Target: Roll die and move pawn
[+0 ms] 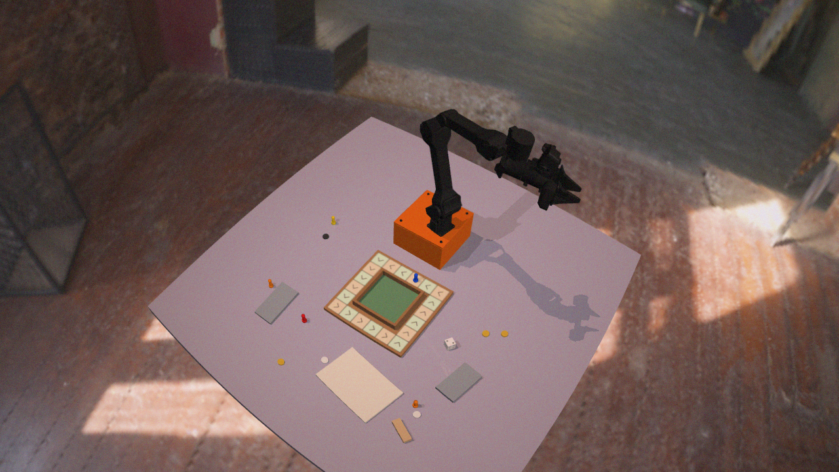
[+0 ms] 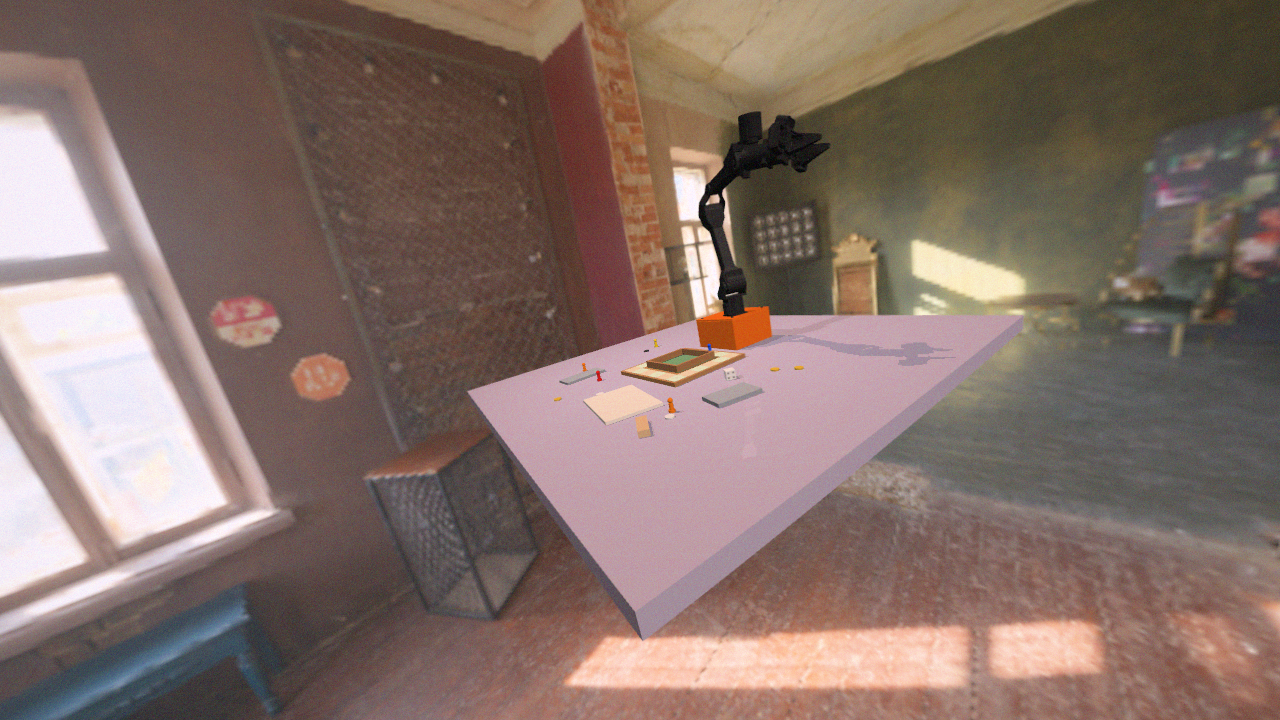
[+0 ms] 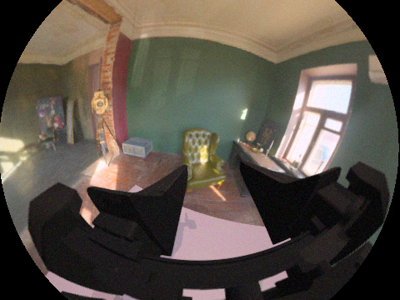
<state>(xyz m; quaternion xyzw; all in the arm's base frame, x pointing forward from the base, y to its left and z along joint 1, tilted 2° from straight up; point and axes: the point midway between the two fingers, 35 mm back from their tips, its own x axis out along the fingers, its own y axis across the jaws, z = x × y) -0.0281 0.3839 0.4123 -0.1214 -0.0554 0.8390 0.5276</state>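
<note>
Right now my gripper tip is 28 cm short of the white die, 12 cm to the left of it and 51 cm above it. The rest, counted from my gripper tip: wooden block: 58 cm ahead, 52 cm below; blue pawn: 19 cm ahead, 35 cm to the right, 50 cm below; cream card: 57 cm ahead, 19 cm to the right, 52 cm below.
</note>
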